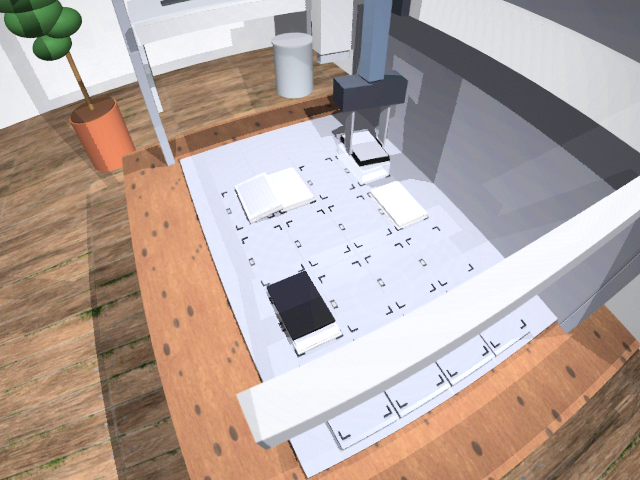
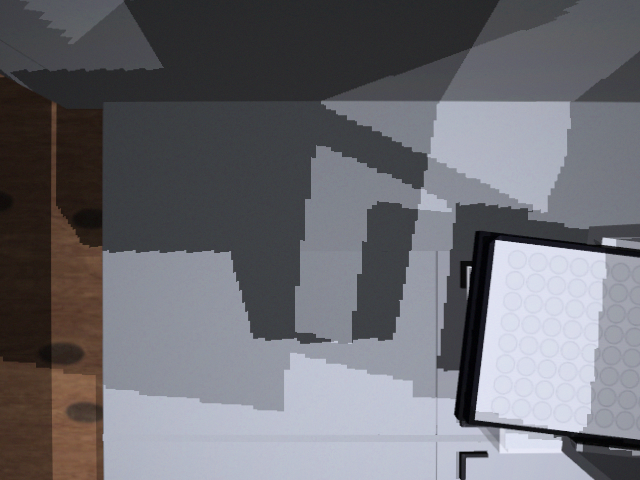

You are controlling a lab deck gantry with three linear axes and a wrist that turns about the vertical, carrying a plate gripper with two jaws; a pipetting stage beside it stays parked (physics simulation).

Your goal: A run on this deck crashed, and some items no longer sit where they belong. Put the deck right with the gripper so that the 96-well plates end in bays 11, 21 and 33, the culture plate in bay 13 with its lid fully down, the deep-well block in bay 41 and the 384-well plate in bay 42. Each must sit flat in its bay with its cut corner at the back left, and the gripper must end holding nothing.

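Frame: origin at the robot's base, x left, y ahead, z down, level; metres.
Seen in the pictures: gripper, fingertip midpoint: (image 1: 364,146) (image 2: 615,343); robot's base at its link origin: (image 1: 223,194).
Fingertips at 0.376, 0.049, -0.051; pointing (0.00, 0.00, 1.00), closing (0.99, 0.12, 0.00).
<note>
Pixels of each thing's top centre, then the offset from my fingertips to it, as dx, dy, dz. "pt": a spot on its surface instead.
- 96-well plate with a black rim, top centre: (image 2: 625,347) (image 1: 364,144) +0.000, +0.000, -0.007
- clear-white deep-well block at its top centre: (image 2: 634,363) (image 1: 363,153) -0.011, +0.015, +0.009
- low white plate at its top centre: (image 1: 398,201) -0.012, +0.179, +0.036
- dark flat top at a spot on its surface: (image 1: 302,304) pt -0.329, +0.326, +0.032
- white base at its top centre: (image 1: 304,313) -0.333, +0.343, +0.036
A 96-well plate with a black rim (image 1: 368,147) (image 2: 547,335) lies turned askew on top of the clear-white deep-well block (image 1: 373,172) (image 2: 532,441) at bay 41. My gripper (image 1: 367,149) is around this plate, one jaw beside each long side; the jaws look slightly wider than the plate and open. A white plate (image 1: 257,196) at bay 11 is tilted against the white plate (image 1: 293,187) in bay 21. A low white plate (image 1: 398,204) is at bay 42. At bay 13, a dark flat top (image 1: 302,304) covers a white base (image 1: 320,338). Cut corners are too small to tell.
A white beam (image 1: 439,320) crosses above the front of the deck. A grey upright post (image 1: 142,82) stands at the back left. A grey bin (image 1: 293,64) and a potted plant (image 1: 103,134) stand behind the deck.
</note>
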